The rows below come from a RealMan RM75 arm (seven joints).
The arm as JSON. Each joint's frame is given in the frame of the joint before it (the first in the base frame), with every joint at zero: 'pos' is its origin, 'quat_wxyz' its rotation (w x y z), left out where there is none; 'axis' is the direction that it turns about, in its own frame. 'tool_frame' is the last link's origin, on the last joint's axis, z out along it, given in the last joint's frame.
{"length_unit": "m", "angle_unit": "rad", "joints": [
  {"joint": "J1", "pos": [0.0, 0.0, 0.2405], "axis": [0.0, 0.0, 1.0]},
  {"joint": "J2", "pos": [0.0, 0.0, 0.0], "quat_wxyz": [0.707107, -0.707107, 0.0, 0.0], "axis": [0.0, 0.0, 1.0]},
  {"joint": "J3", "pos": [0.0, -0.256, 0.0], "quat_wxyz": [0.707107, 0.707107, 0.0, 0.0], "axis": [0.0, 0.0, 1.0]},
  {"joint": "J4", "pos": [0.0, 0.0, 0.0], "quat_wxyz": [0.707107, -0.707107, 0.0, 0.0], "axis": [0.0, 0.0, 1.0]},
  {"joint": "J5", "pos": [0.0, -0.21, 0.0], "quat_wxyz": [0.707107, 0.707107, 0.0, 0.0], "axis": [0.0, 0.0, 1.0]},
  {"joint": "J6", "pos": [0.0, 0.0, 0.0], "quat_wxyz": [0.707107, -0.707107, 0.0, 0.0], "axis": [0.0, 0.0, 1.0]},
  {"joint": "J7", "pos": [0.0, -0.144, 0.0], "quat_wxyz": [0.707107, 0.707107, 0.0, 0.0], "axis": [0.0, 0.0, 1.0]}
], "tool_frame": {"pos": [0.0, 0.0, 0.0]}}
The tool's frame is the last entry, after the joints.
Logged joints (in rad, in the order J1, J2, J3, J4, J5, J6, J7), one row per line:
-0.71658, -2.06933, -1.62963, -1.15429, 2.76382, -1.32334, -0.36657
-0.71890, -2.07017, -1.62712, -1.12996, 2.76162, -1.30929, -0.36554
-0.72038, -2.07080, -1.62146, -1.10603, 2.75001, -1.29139, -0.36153
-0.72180, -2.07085, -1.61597, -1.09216, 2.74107, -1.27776, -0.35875
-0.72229, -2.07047, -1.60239, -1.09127, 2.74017, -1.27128, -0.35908
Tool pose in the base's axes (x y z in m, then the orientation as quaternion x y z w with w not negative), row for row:
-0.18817, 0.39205, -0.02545, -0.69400, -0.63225, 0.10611, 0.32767
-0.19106, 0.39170, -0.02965, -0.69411, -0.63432, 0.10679, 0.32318
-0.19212, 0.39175, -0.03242, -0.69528, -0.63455, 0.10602, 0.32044
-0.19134, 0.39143, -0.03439, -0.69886, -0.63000, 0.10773, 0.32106
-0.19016, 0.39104, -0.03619, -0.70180, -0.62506, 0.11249, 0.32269
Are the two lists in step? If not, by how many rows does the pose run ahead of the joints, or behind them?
The pose runs 1 row ahead of the joints: the pose in row i belongs to the joints in row i + 1.
